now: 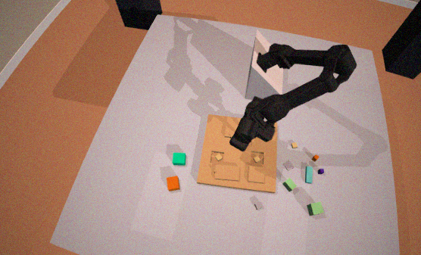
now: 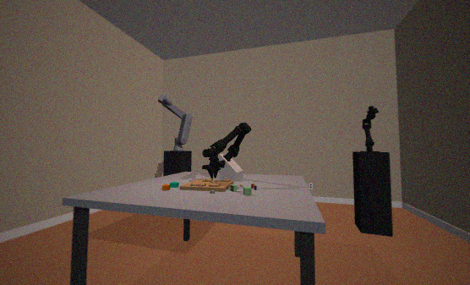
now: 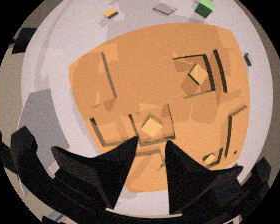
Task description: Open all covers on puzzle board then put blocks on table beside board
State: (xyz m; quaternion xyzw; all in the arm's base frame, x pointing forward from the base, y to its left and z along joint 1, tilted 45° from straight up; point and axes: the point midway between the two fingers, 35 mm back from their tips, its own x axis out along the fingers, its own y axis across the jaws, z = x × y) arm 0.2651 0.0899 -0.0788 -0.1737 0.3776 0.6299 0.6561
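Now: gripper tip 50 mm short of the tan puzzle board, 10 mm to the right of it and 30 mm above it. Also, from my gripper tip: teal bar 70 mm ahead, 280 mm to the left, 40 mm below; tiny orange cube 300 mm to the left, 40 mm below; green block 150 mm ahead, 230 mm to the right, 30 mm below.
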